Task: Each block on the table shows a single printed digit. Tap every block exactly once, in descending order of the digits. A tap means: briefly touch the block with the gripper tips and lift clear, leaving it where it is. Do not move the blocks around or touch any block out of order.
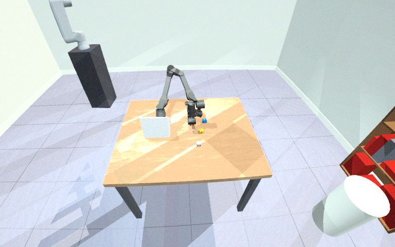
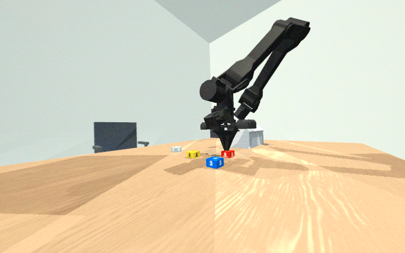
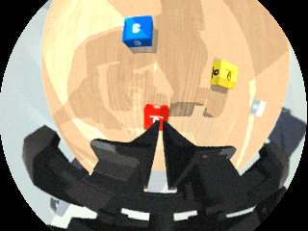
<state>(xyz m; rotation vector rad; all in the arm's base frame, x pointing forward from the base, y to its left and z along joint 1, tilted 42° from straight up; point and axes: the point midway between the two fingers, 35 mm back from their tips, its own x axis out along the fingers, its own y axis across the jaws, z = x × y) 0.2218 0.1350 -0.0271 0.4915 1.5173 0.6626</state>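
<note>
The red block is 10 mm to the left of my gripper tip and 10 mm below it. From my gripper tip the other things lie so: yellow block (80 mm ahead, 80 mm to the right, 10 mm below); then blue block (110 mm ahead, 40 mm to the left, 10 mm below).
</note>
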